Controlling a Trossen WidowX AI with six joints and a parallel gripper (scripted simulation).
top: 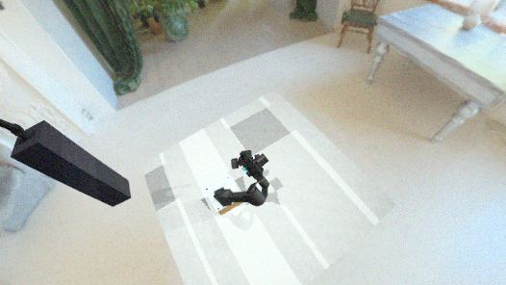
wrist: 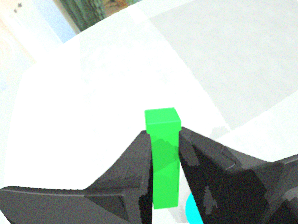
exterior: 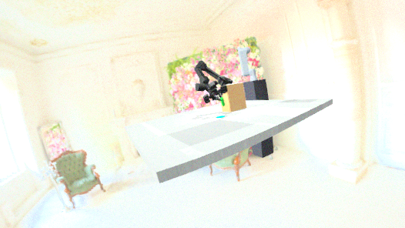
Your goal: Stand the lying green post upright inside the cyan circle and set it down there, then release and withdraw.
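The cyan circle is 1 cm ahead of my gripper tip, 4 cm to the right of it and 12 cm below it. From my gripper tip the other things lie so: green post (1 cm behind, 1 cm to the right, 2 cm below).
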